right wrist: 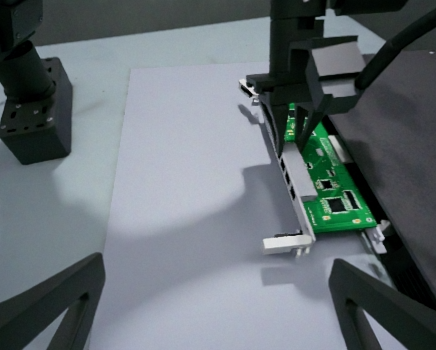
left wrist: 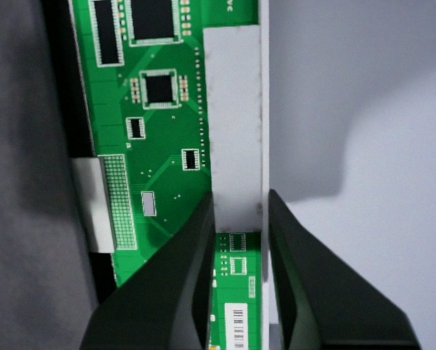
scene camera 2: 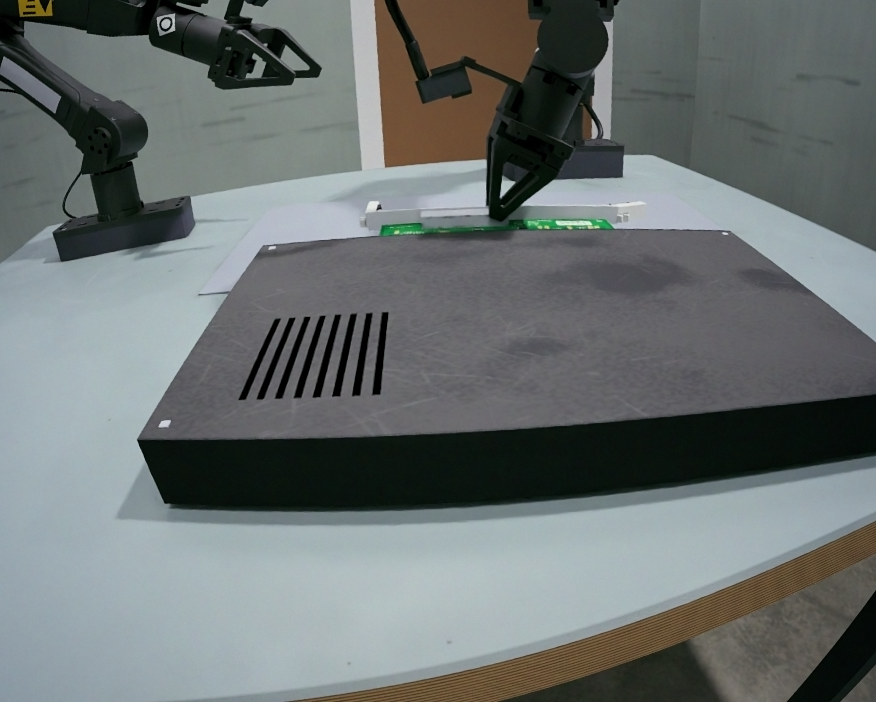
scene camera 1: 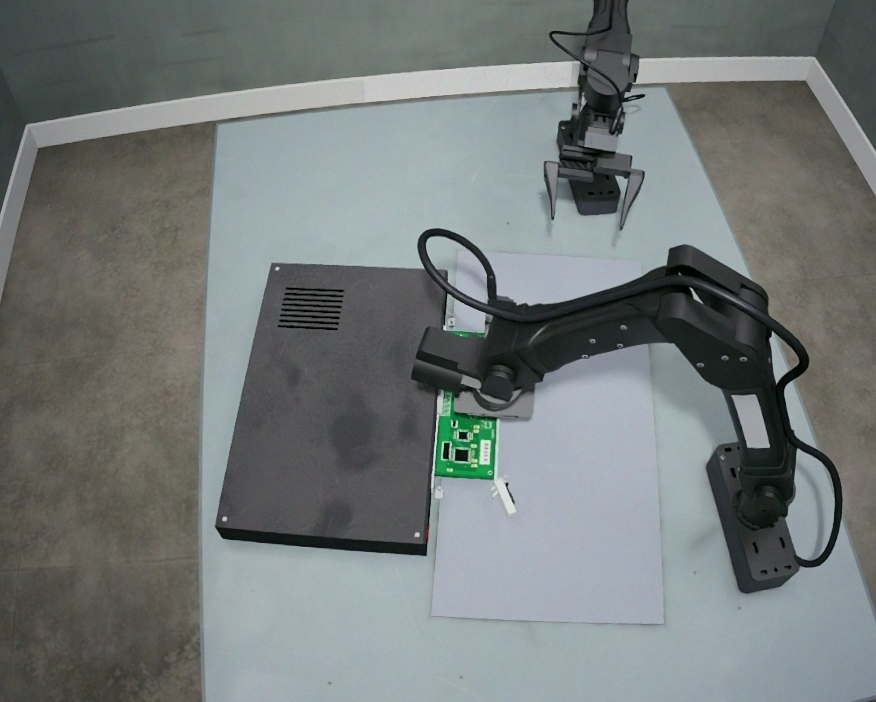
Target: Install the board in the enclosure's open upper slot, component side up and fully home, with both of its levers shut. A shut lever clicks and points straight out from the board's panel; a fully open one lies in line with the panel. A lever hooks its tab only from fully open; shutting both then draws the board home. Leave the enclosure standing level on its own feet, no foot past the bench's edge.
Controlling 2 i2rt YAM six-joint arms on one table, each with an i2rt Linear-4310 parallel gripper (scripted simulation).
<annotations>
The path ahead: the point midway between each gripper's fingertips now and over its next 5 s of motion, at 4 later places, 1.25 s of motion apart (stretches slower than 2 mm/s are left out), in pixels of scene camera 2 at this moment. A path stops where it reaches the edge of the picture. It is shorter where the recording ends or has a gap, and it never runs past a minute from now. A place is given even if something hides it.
My left gripper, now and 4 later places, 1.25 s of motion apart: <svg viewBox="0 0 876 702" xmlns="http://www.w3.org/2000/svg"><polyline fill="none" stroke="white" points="493,216 496,220 497,211 562,176 650,207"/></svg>
My right gripper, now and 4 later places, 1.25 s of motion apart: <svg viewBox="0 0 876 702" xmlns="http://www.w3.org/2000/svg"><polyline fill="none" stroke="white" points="307,75 339,130 368,211 370,224 353,227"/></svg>
</annotations>
